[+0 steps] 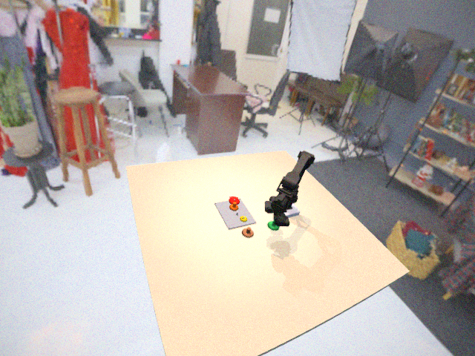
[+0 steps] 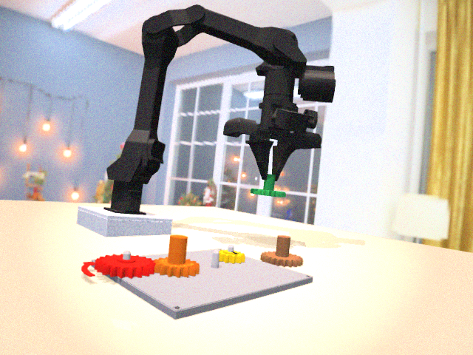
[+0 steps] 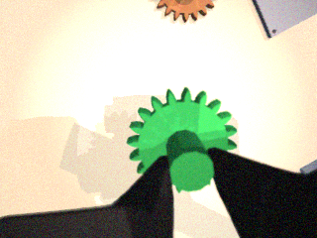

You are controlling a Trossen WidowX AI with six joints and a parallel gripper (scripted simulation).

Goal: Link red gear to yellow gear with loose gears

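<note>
Now: the yellow gear 16 cm to the right of my gripper tip, 11 cm below it and 8 cm ahead of it. From my gripper tip the other things lie so: orange gear: 26 cm to the right, 10 cm below, 10 cm ahead; green gear: 1 cm below; brown gear: 11 cm below, 10 cm ahead, 6 cm to the right.
</note>
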